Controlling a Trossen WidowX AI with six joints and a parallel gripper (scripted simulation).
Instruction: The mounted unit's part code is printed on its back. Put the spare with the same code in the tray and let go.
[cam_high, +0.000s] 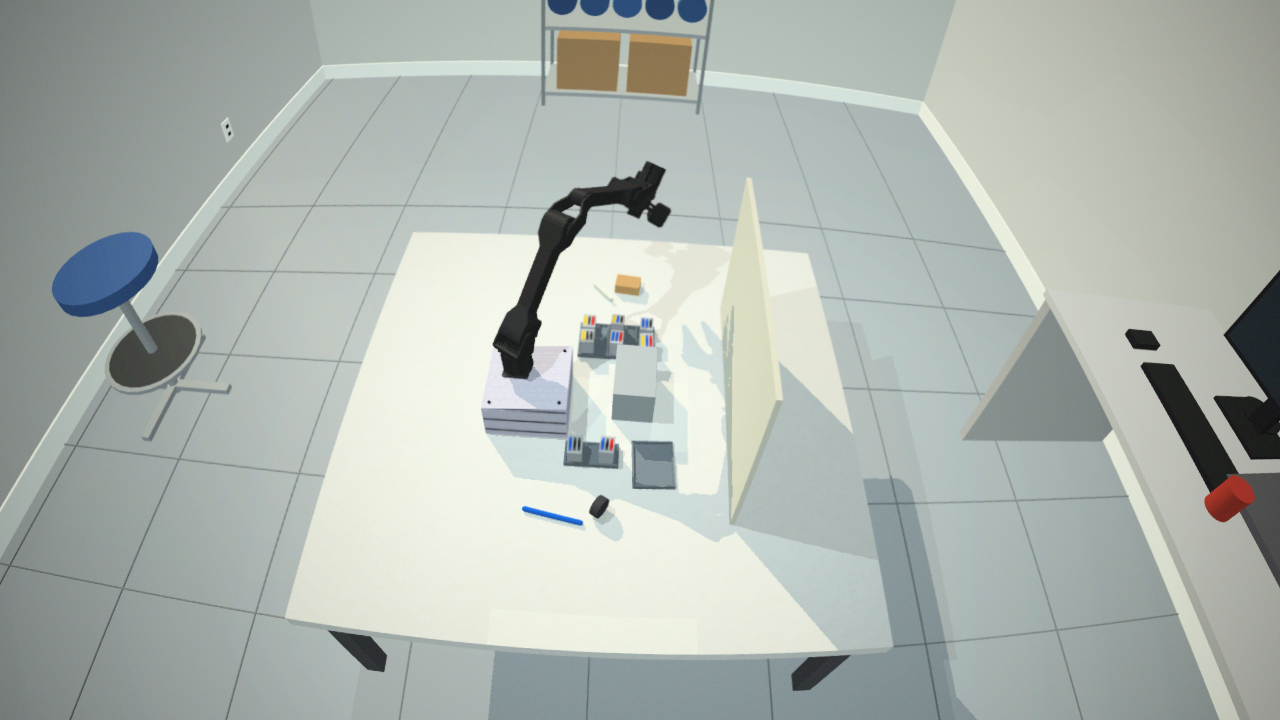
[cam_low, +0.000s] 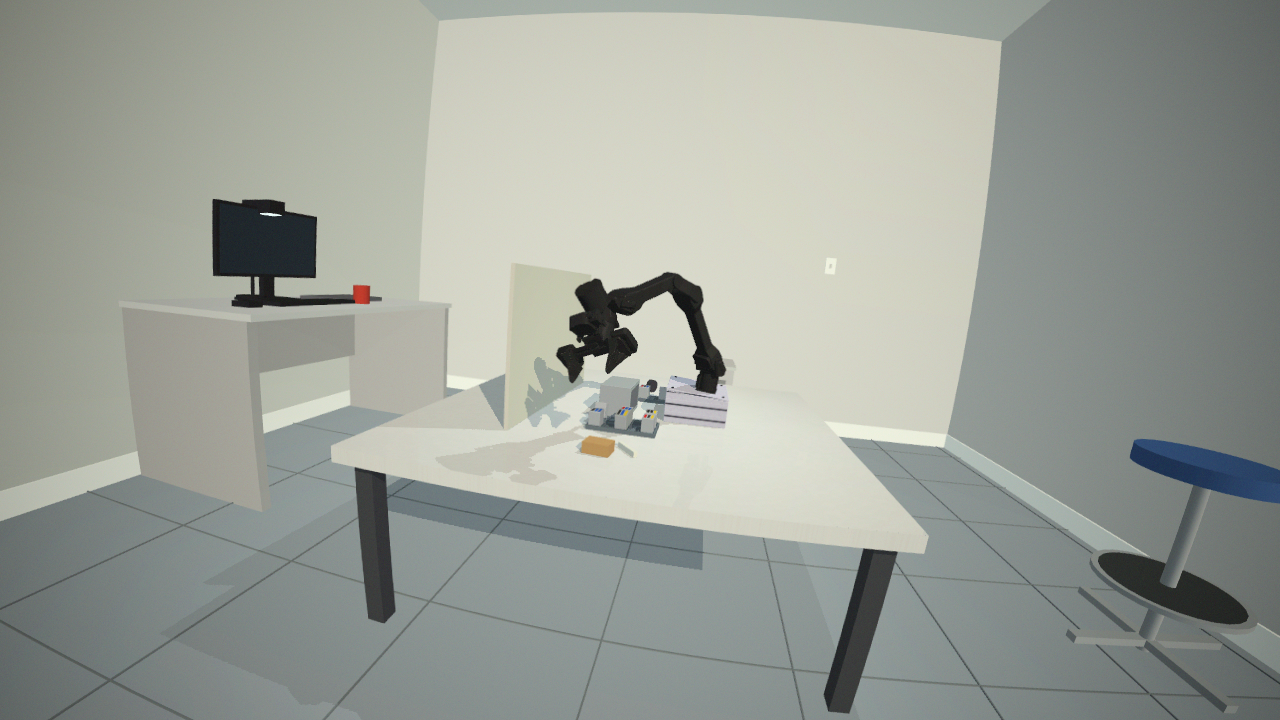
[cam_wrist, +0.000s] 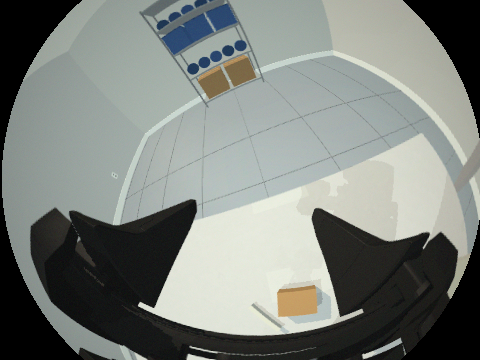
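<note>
My gripper tip is 32 cm to the left of the spare, 17 cm above it and 1 cm short of it. Round my gripper tip: beige panel: 50 cm to the right, 32 cm ahead, 1 cm above; then brown block: 20 cm below, 13 cm to the right, 1 cm ahead; then grey mounted unit: 51 cm to the right, 16 cm below, 8 cm ahead.
</note>
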